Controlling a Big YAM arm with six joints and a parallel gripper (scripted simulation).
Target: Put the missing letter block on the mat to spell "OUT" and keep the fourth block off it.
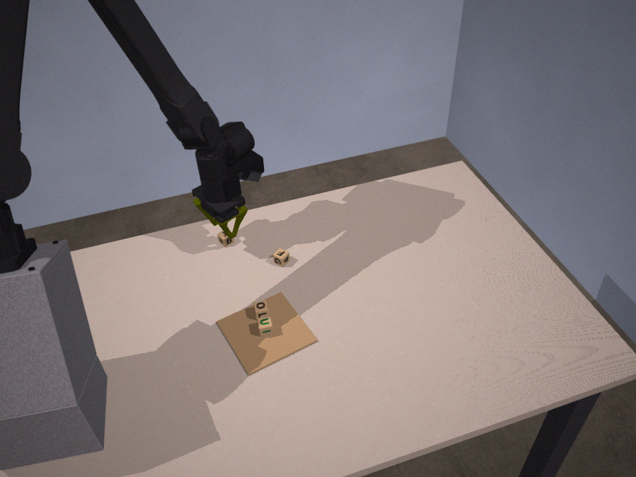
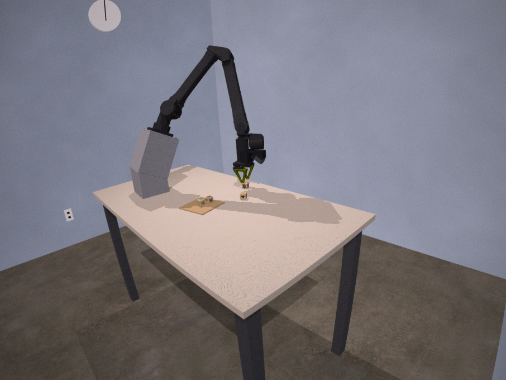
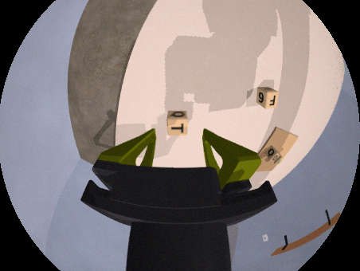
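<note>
My gripper is now 30 mm above the T block. The rest, counted from my hand: U block (260 mm to the right, 40 mm ahead, 30 mm below); mat (260 mm to the right, 40 mm below, 40 mm ahead).
</note>
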